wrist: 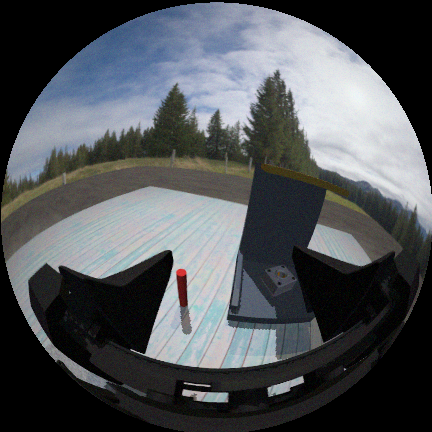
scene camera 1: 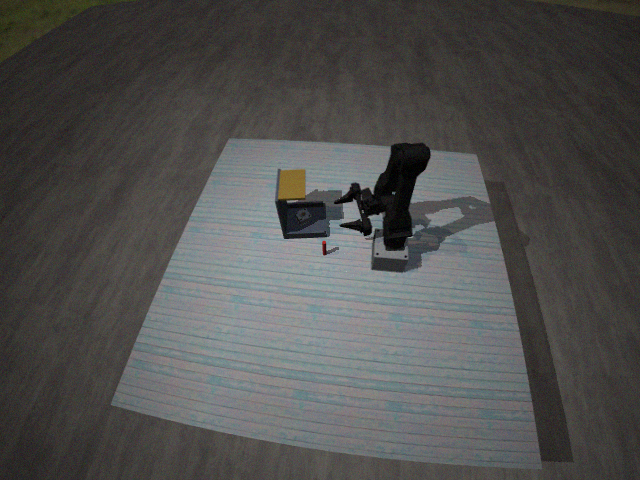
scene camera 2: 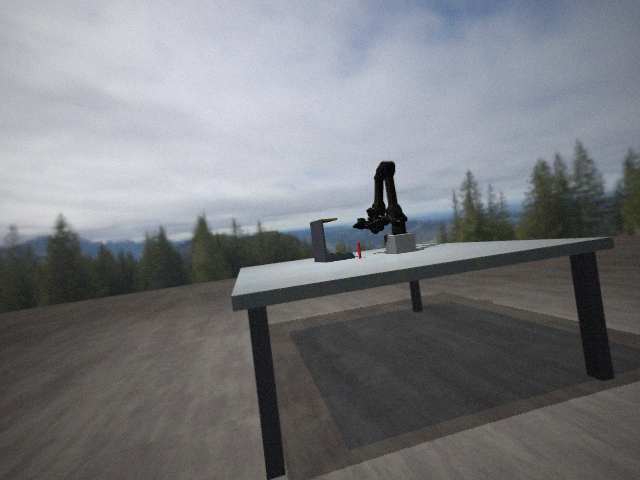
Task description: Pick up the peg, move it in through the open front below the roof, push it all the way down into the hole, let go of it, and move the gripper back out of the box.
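Frame: origin at the arm's base, x left, y back, z up, level; centimetres.
Seen in the pictures: gripper, between the fingertips: (wrist: 234, 255) (scene camera 1: 336, 214) (scene camera 2: 358, 227); arm's base, origin of its link: (scene camera 1: 393, 242) (scene camera 2: 399, 233).
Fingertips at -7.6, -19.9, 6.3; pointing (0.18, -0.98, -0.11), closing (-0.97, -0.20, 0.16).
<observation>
Offsets run from my fingertips to a thing's middle, as dx, dy, dz. "spot": to the spot under its first point. Level surfaces: height alone.
A red peg {+6.2, -4.5, -12.2} (scene camera 1: 324, 248) (scene camera 2: 359, 251) (wrist: 182, 288) stands upright on the table, outside the box and near its front corner. The dark grey box {-9.0, -12.4, -5.0} (scene camera 1: 280, 219) (scene camera 2: 319, 242) (wrist: 282, 215) has a tall back wall, a yellow roof {spot: -8.4, -15.3, +6.2} (scene camera 1: 292, 184) (scene camera 2: 329, 220) (wrist: 305, 179) and an open front facing the arm. A small grey block with the hole {-10.0, -13.2, -13.7} (scene camera 1: 303, 214) (wrist: 280, 278) sits on the box floor; the hole shows at its top. My gripper (scene camera 1: 338, 213) (scene camera 2: 356, 225) (wrist: 234, 255) is wide open and empty, above the table in front of the box, higher than the peg.
The arm's light grey base block (scene camera 1: 388, 259) (scene camera 2: 401, 243) stands on the table {dz -16.2} (scene camera 1: 330, 351) (scene camera 2: 413, 266) (wrist: 150, 215), to the right of the peg in both scene views. A low rim {spot: -1.6, -8.9, -12.9} (wrist: 236, 285) runs along the side of the box floor nearer the peg.
</observation>
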